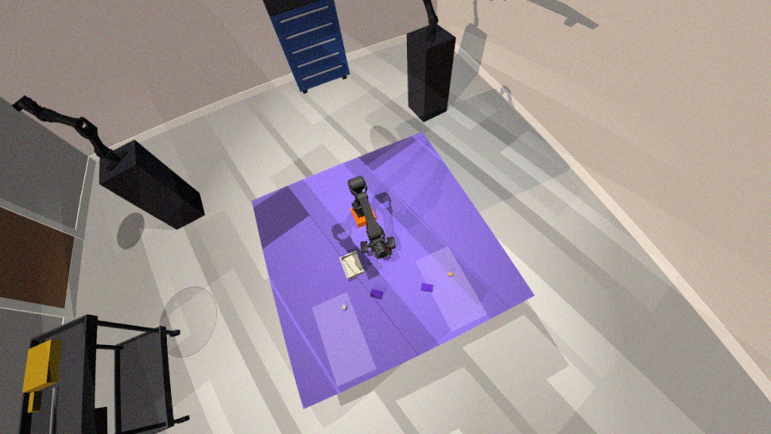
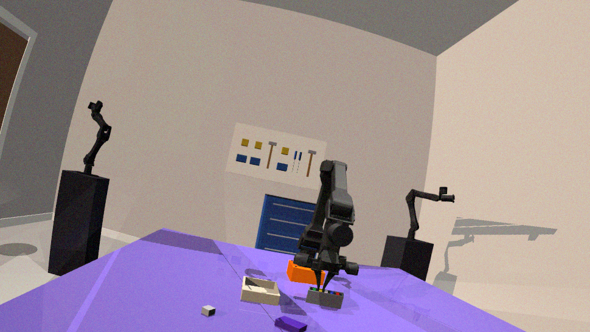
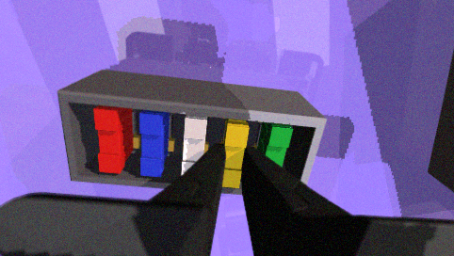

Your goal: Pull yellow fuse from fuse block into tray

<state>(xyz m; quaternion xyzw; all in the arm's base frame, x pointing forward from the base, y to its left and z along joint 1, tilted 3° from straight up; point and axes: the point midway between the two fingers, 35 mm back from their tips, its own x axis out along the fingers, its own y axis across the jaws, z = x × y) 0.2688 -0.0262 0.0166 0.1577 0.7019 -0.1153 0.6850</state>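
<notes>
Now: gripper tip 1 cm past the cream tray, 17 cm to the left of it and 3 cm above it. Also, from my gripper tip: yellow fuse 1 cm below; then grey cube 17 cm ahead, 32 cm to the right, 3 cm below; then tan piece 32 cm ahead, 27 cm to the left, 3 cm below.
</notes>
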